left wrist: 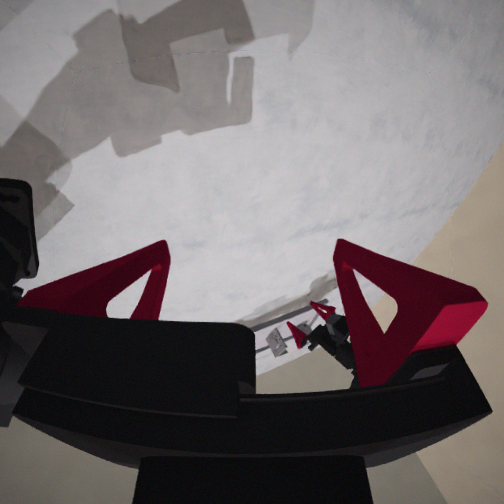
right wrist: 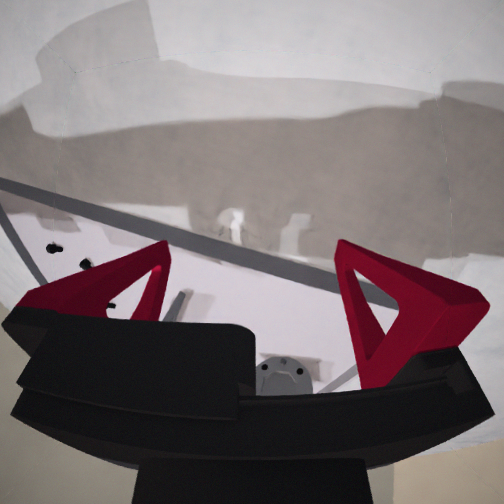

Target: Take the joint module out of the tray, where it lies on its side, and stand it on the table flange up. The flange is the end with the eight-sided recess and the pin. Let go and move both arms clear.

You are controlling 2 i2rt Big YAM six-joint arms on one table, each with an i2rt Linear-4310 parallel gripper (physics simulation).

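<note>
In the right wrist view my right gripper [right wrist: 252, 247] is open and empty, low over the white tray [right wrist: 225, 300] with its grey rim. The grey joint module [right wrist: 283, 376] shows just above the gripper body, between the fingers' bases. Only part of it is visible, with two dark holes facing me, and its flange end is hidden. In the left wrist view my left gripper [left wrist: 250, 250] is open and empty above the white table, far from the tray [left wrist: 272, 337]. The right gripper [left wrist: 312, 325] shows there, small, at the tray.
Small black screws [right wrist: 54, 247] lie in the tray's far left part. A grey bracket [right wrist: 175, 305] lies in the tray behind the left finger. A grey part [left wrist: 276, 342] shows in the distant tray. The beige floor lies beyond the table edge [left wrist: 450, 240].
</note>
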